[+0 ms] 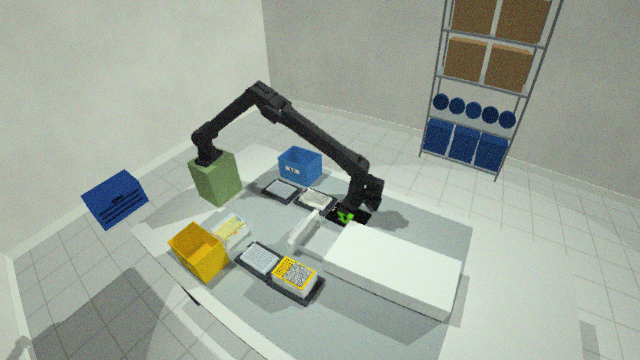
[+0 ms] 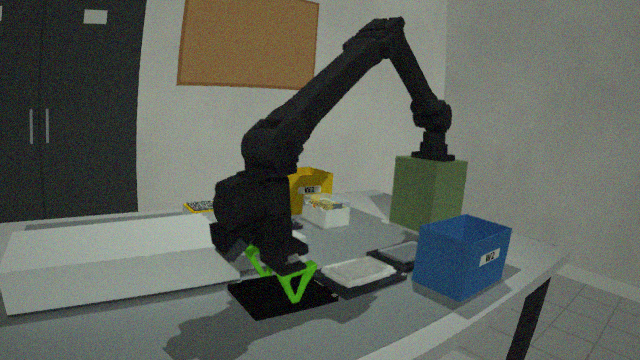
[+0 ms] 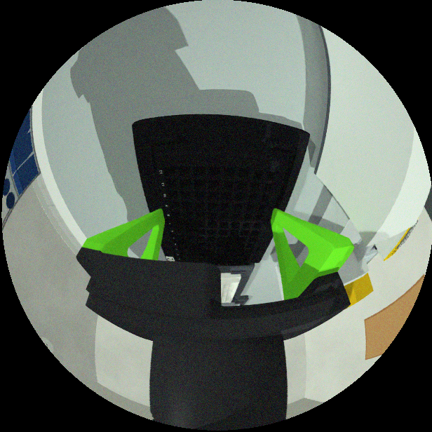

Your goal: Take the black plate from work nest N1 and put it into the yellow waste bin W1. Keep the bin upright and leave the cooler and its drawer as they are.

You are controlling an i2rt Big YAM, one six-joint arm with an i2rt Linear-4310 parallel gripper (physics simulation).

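Where they show: gripper, between the fingertips: [image 1: 349, 215] [image 2: 280, 290]; arm's base, origin of its link: [image 1: 209, 158] [image 2: 433, 158].
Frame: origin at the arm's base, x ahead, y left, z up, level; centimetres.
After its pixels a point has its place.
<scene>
The black plate [image 1: 361, 218] {x 70.5, y 8.8, z -17.8 cm} [image 2: 260, 299] {x 71.1, y 12.2, z -17.9 cm} [image 3: 215, 185] lies flat in a black nest beside the cooler; plate and nest blend together, and their border is hard to see. My gripper [image 1: 345, 217] {x 64.8, y 9.6, z -19.1 cm} [image 2: 281, 288] {x 64.8, y 9.6, z -19.1 cm} [image 3: 217, 214] points down at the plate. Its green fingers are wide apart, one toward each long side, with nothing held; whether they touch the plate is unclear. The yellow bin W1 [image 1: 215, 262] {x 30.8, y -35.9, z -15.1 cm} [image 2: 320, 181] {x 19.1, y -28.6, z -10.7 cm} [image 3: 361, 289] stands upright across the table. The white cooler [image 1: 395, 270] {x 89.7, y -14.7, z -12.1 cm} [image 2: 110, 260] {x 92.3, y -1.5, z -12.2 cm} [image 3: 370, 120] has its drawer [image 1: 320, 242] {x 59.7, y -8.3, z -19.1 cm} pulled out, close to the gripper.
A white plate [image 1: 315, 199] {x 47.9, y 12.0, z -17.9 cm} [image 2: 357, 271] {x 49.2, y 13.8, z -17.8 cm} sits in the neighbouring nest, then a grey plate [image 1: 281, 190] {x 30.1, y 11.8, z -18.5 cm} and blue bin W2 [image 1: 300, 170] {x 35.9, y 21.2, z -11.4 cm} [image 2: 450, 262] {x 40.7, y 29.4, z -13.4 cm}. A clear box [image 1: 230, 228] {x 26.8, y -21.0, z -13.5 cm} [image 2: 327, 214] {x 29.2, y -14.8, z -16.4 cm} stands beside W1. A pale plate [image 1: 259, 257] {x 42.6, y -25.0, z -18.0 cm} and yellow-topped tip rack [image 1: 294, 274] {x 59.8, y -28.3, z -12.8 cm} stand nearby.
</scene>
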